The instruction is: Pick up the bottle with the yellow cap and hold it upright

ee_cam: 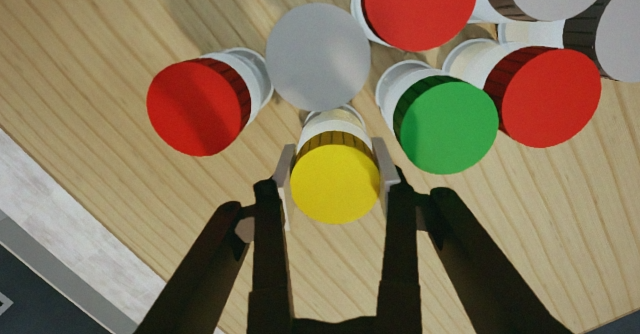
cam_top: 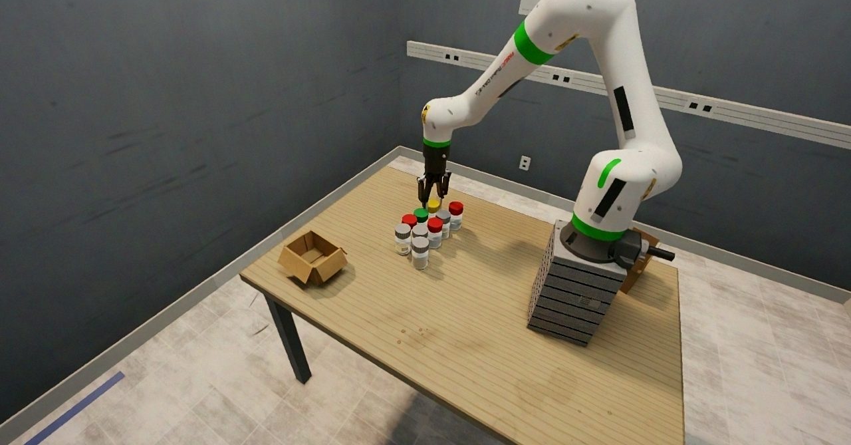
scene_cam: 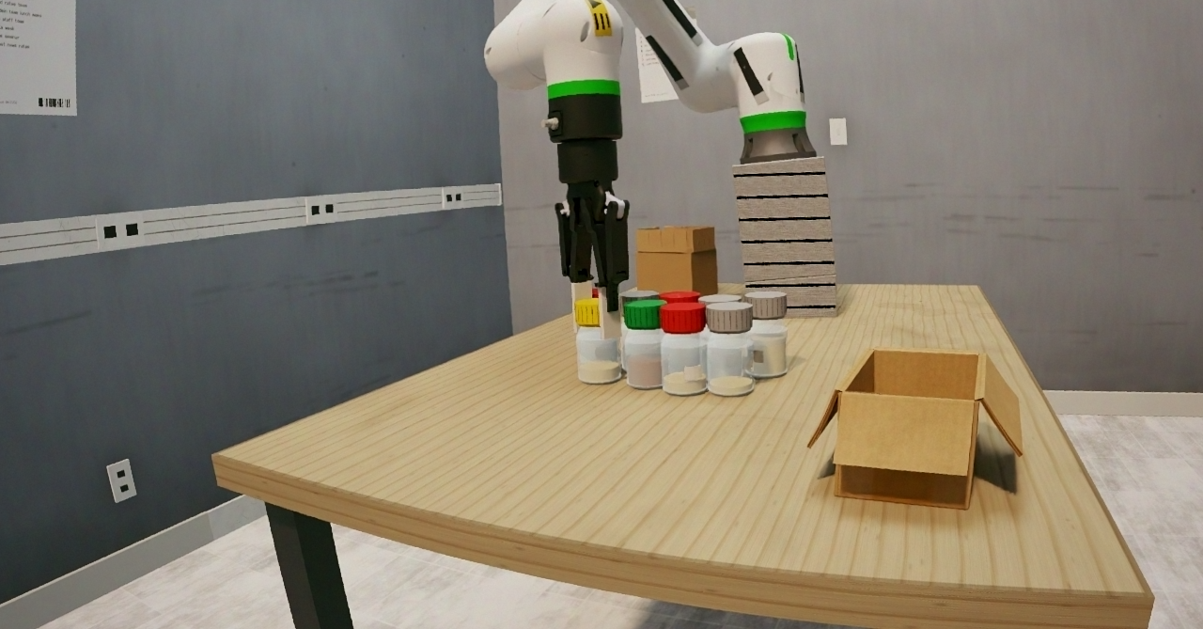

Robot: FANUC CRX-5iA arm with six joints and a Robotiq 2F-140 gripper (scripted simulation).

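Right now my hand is 4 cm above the yellow-capped bottle. The rest, counted from my hand: grey-capped bottle: 6 cm behind, 4 cm to the left, 4 cm below.
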